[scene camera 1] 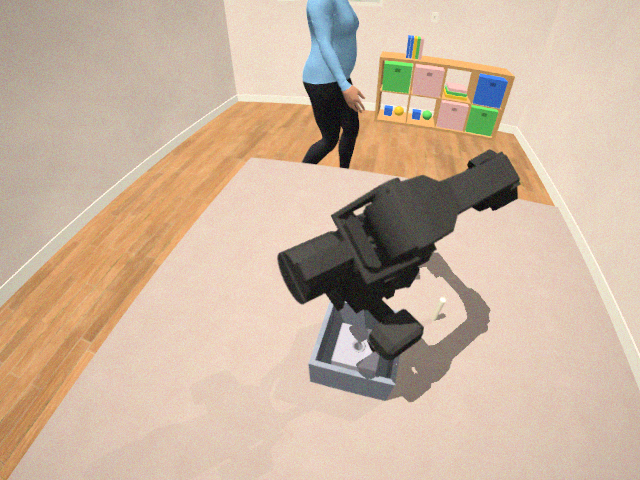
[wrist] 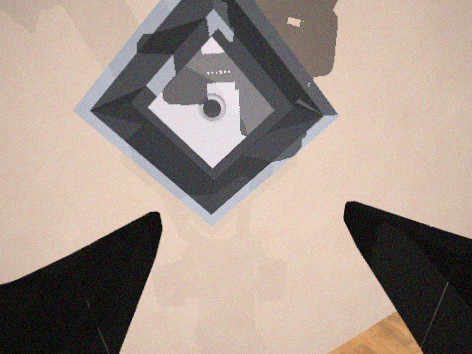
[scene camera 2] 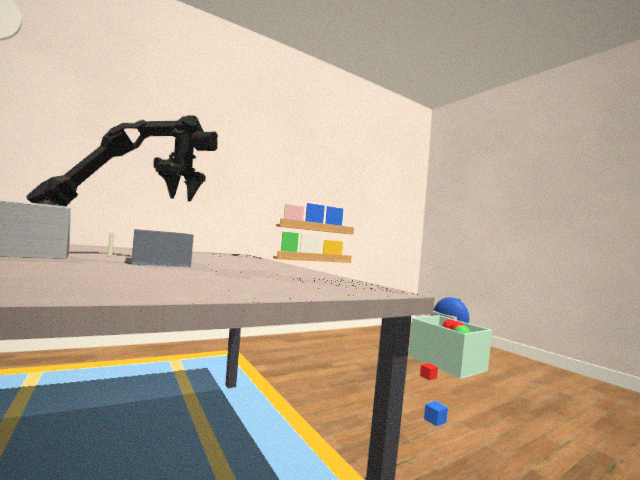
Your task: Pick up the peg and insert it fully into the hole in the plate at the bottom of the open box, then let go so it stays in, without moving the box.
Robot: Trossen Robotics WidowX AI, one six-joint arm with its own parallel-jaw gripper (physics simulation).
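Frame: origin at the arm's base, x ahead, y left, z up, level; centimetres.
Where they show: gripper, fingertip midpoint: (scene camera 1: 356,328) (wrist: 253,215) (scene camera 2: 181,200); arm's base, origin of the base link: (scene camera 2: 42,221).
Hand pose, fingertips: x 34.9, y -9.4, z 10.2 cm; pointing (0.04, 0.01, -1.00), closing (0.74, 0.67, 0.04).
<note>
Things, the pixels of their top centre, and the offset from my fingertips.
- pale cream peg, middle of its top: (scene camera 1: 442,299) (scene camera 2: 111,232) dx -16.7, dy +19.3, dz -12.1 cm
- open grey-blue box, middle of its top: (wrist: 210,112) (scene camera 1: 360,337) (scene camera 2: 162,231) dx -4.2, dy +1.3, dz -10.3 cm
The pale cream peg (scene camera 1: 439,308) (scene camera 2: 111,244) stands upright on the table, apart from the box, on its arm-base side. The open grey-blue box (scene camera 1: 351,379) (scene camera 2: 162,248) (wrist: 142,161) sits on the table. Its white plate (scene camera 1: 343,351) (wrist: 200,135) has a round dark hole (scene camera 1: 358,345) (wrist: 212,108) in the middle, with nothing in it. My gripper (scene camera 2: 180,198) (wrist: 253,215) is open and empty, fingers pointing down, high above the box's level. In the wrist view the box lies ahead of the fingertips; the peg does not show there. In scene camera 1 the arm partly covers the box.
The table (scene camera 1: 206,310) (scene camera 2: 258,312) carries the box, the peg and a grey block (scene camera 2: 33,229) under the arm's base. A person (scene camera 1: 330,56) stands beyond the table's far edge. A cubby shelf (scene camera 1: 444,61) stands at the back wall. Arm shadows fall around and into the box.
</note>
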